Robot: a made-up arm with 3 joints. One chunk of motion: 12 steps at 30 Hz.
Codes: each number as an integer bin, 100 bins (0 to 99) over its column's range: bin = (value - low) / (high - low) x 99, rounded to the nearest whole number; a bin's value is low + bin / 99 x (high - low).
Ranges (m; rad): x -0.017..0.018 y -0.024..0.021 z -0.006..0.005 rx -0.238..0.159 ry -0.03..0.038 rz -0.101..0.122
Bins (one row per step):
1: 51 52 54 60 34 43
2: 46 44 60 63 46 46
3: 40 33 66 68 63 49
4: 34 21 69 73 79 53
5: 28 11 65 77 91 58
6: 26 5 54 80 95 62
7: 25 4 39 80 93 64
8: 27 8 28 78 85 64
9: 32 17 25 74 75 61
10: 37 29 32 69 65 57
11: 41 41 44 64 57 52
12: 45 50 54 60 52 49
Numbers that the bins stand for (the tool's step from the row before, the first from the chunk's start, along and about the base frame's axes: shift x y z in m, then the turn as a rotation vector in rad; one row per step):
1: 0.00103 -0.00036 0.00000 0.00261 -0.00665 -0.00414
2: -0.00074 -0.00400 0.00067 0.01464 0.00160 0.00262
3: -0.00286 -0.00900 0.00133 0.03469 0.01327 0.00937
4: -0.00498 -0.01445 0.00167 0.05474 0.02426 0.01838
5: -0.00710 -0.01900 0.00122 0.07078 0.03251 0.02965
6: -0.00781 -0.02173 0.00000 0.08281 0.03525 0.03866
7: -0.00816 -0.02218 -0.00167 0.08281 0.03388 0.04316
8: -0.00745 -0.02036 -0.00289 0.07479 0.02838 0.04316
9: -0.00569 -0.01627 -0.00322 0.05875 0.02152 0.03640
10: -0.00392 -0.01082 -0.00244 0.03870 0.01465 0.02739
11: -0.00251 -0.00536 -0.00111 0.01865 0.00915 0.01613
12: -0.00109 -0.00127 0.00000 0.00261 0.00572 0.00937

